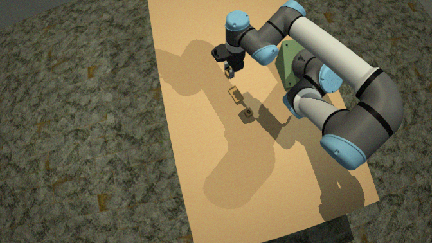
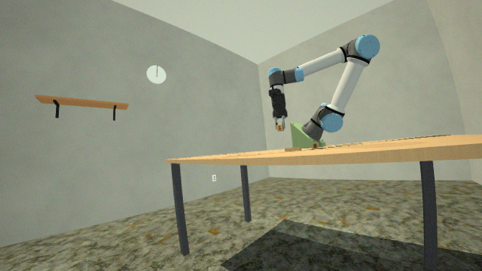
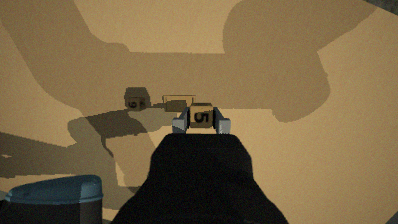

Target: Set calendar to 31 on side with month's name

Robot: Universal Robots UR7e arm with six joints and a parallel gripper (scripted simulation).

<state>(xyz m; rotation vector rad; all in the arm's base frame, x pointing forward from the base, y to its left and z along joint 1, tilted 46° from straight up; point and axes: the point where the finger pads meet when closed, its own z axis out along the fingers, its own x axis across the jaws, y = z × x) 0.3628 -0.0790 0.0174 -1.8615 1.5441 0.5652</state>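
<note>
Right now the wooden tray is 2 cm behind my hand, 5 cm to the left of it and 13 cm below it.
</note>
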